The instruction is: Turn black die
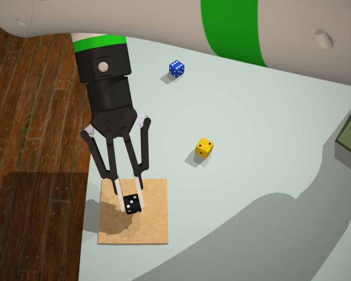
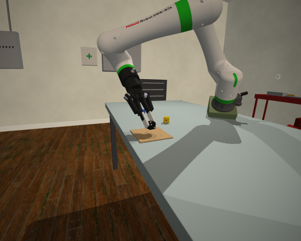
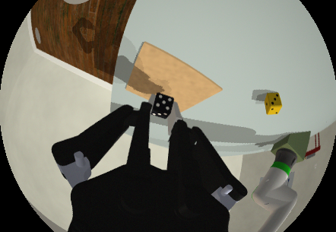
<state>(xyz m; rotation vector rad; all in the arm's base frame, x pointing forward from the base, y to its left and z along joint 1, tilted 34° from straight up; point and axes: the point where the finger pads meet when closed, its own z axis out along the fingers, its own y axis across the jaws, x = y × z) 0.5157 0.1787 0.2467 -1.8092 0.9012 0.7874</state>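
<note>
Now: the tan mat 1 cm behind my hand, 2 cm to the left of it and 6 cm below it. Also, from my hand: black die: 1 cm behind, 2 cm to the left, 2 cm below; then yellow die: 12 cm behind, 16 cm to the right, 4 cm below; then blue die: 37 cm to the right, 4 cm below.
</note>
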